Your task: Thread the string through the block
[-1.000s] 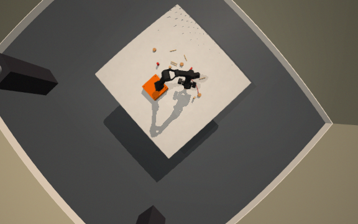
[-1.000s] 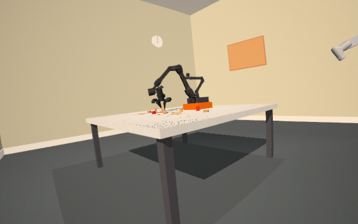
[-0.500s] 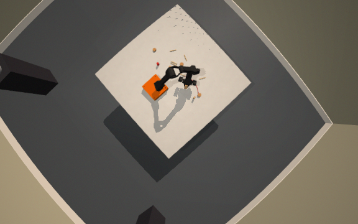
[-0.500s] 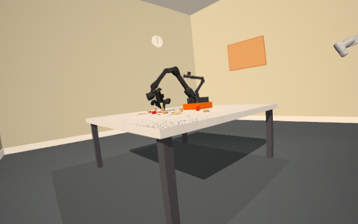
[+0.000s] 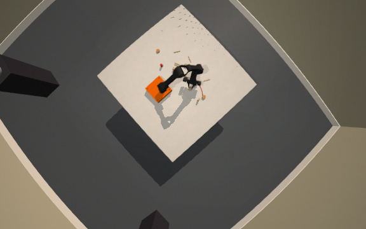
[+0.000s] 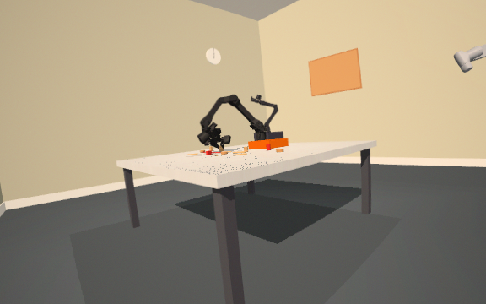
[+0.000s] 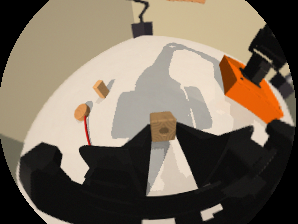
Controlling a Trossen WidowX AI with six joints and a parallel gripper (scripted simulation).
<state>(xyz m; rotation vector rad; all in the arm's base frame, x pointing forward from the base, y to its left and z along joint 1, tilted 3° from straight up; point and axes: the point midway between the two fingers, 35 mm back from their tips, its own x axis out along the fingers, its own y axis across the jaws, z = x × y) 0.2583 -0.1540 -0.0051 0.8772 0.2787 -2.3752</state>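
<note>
Now: gripper tip right at the wooden block. Also, from my gripper tip: round wooden button: 60 mm ahead, 160 mm to the right, 20 mm below; then red cube: 170 mm ahead, 120 mm to the left, 10 mm below; then thin wooden stick: 60 mm ahead, 120 mm to the left, 20 mm below.
</note>
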